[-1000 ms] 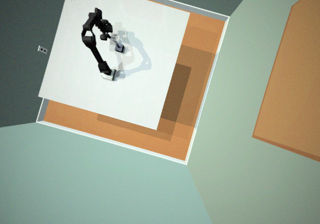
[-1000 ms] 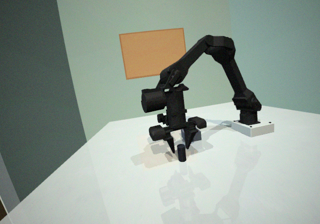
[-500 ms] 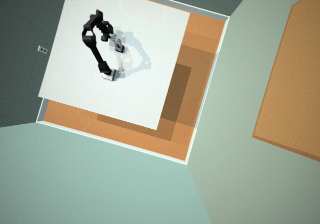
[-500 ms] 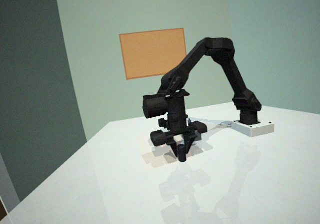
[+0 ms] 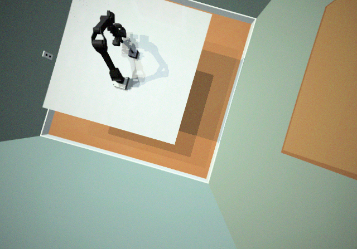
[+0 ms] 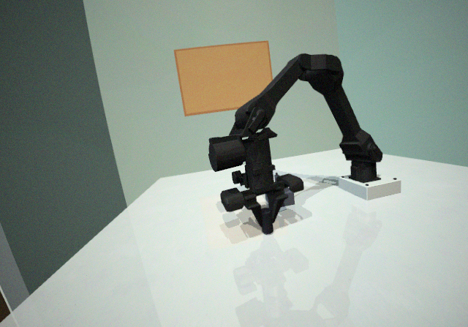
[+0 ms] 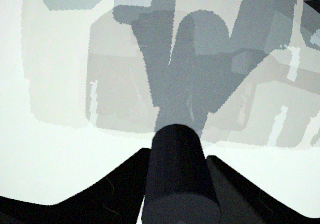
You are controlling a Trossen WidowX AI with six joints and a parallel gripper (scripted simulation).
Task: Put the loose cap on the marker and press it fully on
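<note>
Right now my gripper tip is 140 mm to the left of the dark grey holder block and 80 mm past it. Round my gripper tip: marker cap (10 mm above).
</note>
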